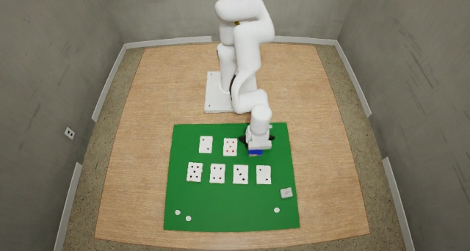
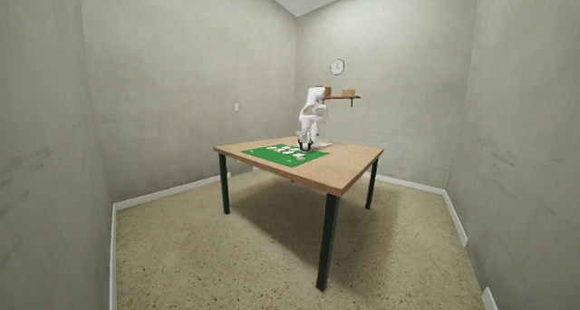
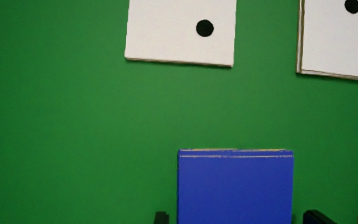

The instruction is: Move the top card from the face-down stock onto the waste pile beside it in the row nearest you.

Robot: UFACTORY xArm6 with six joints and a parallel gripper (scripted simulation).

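Right now my hand is 130 mm short of the green mat, 120 mm to the left of it and 50 mm above it.
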